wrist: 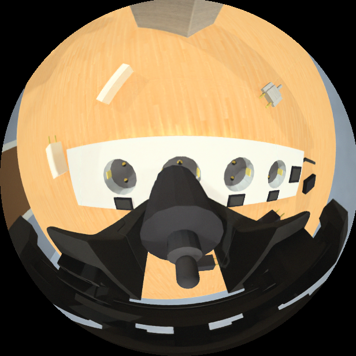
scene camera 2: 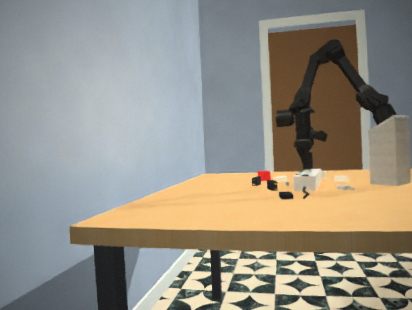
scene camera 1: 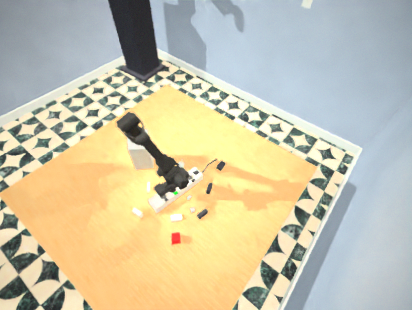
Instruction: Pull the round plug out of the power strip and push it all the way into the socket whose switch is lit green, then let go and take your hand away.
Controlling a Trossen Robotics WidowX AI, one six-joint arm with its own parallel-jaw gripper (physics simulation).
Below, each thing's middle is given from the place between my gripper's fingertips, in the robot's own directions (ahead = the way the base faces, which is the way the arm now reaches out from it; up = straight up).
Right now my hand is 2 cm below the round black plug (wrist: 180, 224) and 1 cm past it.
